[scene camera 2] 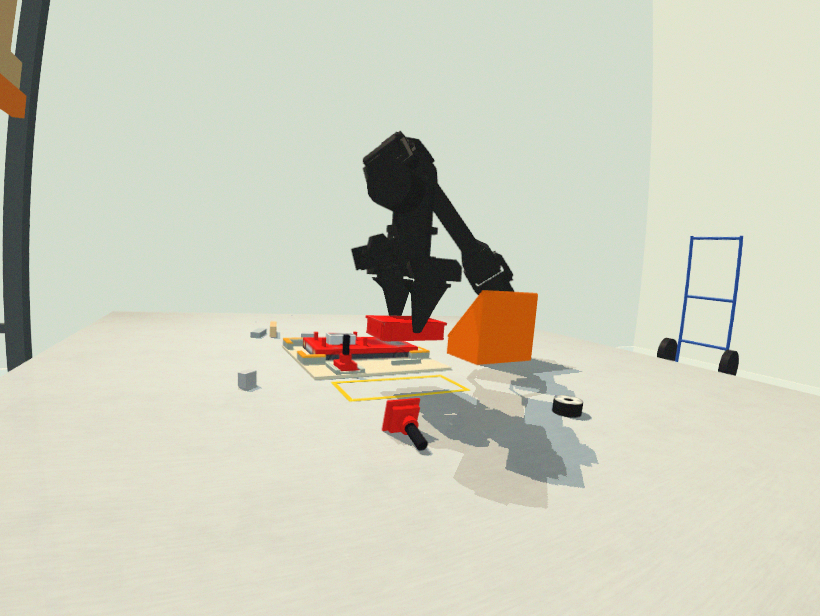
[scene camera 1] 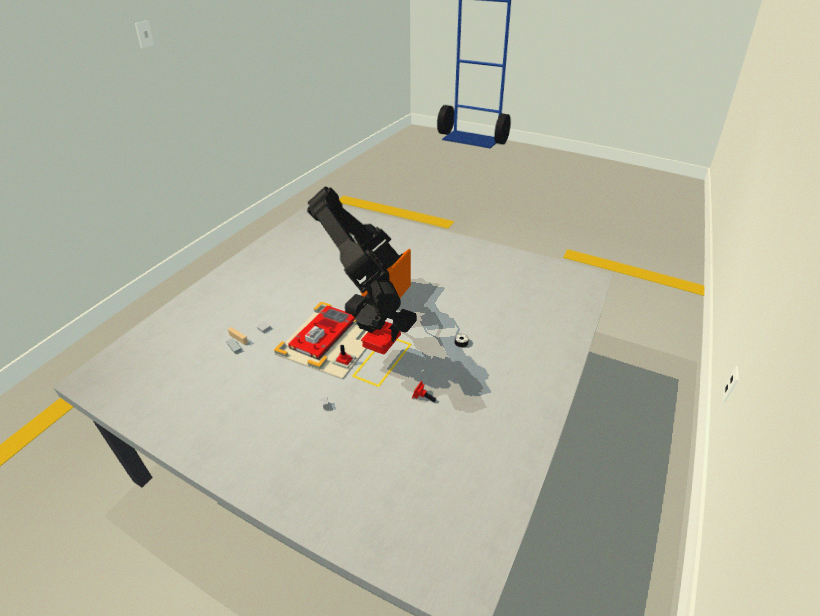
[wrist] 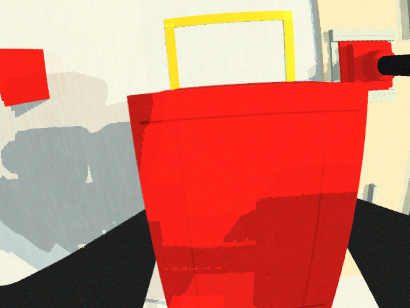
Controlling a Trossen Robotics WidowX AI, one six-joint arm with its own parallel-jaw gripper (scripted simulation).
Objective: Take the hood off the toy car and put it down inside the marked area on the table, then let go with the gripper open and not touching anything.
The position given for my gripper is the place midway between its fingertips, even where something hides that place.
My gripper [scene camera 2: 405, 328] carries a hood [scene camera 2: 386, 328]. Also in view: a toy car [scene camera 2: 365, 347].
The hood also shows in the wrist view [wrist: 248, 187]. The toy car is seen too in scene camera 1 [scene camera 1: 336, 322]. My gripper shows as well in scene camera 1 [scene camera 1: 381, 337] and in the wrist view [wrist: 249, 214].
